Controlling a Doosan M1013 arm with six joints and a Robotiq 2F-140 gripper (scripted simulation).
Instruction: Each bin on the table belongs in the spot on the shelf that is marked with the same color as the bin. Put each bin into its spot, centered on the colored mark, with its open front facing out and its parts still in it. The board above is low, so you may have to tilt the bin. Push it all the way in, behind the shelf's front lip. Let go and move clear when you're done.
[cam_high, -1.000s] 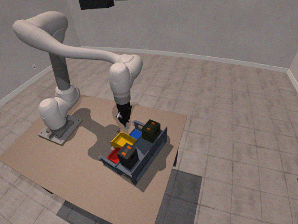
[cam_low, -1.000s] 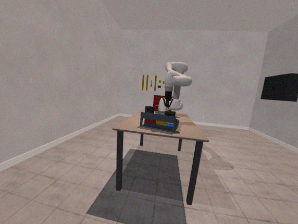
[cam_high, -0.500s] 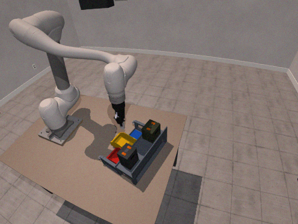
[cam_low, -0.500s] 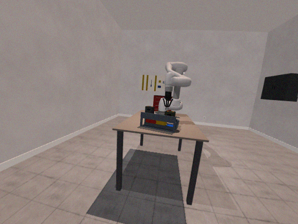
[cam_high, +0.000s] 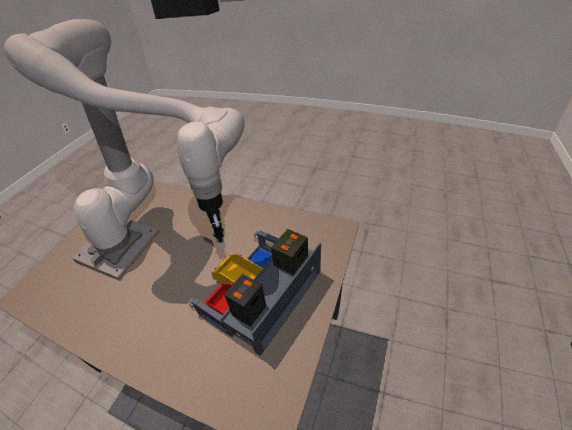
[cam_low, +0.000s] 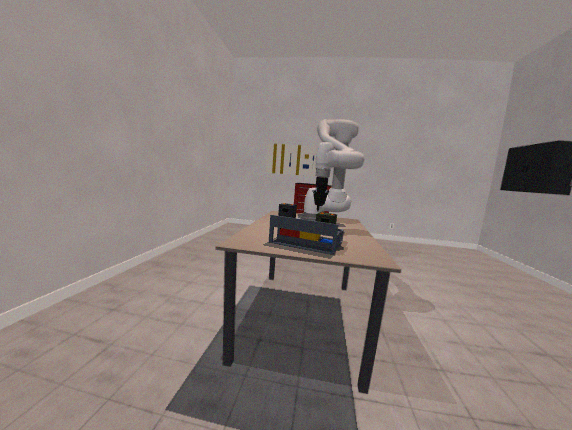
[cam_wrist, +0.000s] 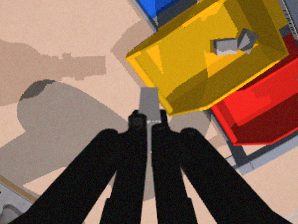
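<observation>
Now: hand 13 cm above the yellow bin, 6 cm short of it and 3 cm to the left of it. The rest, counted from my hand: red bin 15 cm to the right, 13 cm below, 9 cm ahead; grey shelf 22 cm ahead, 8 cm below, 6 cm to the right.
</observation>
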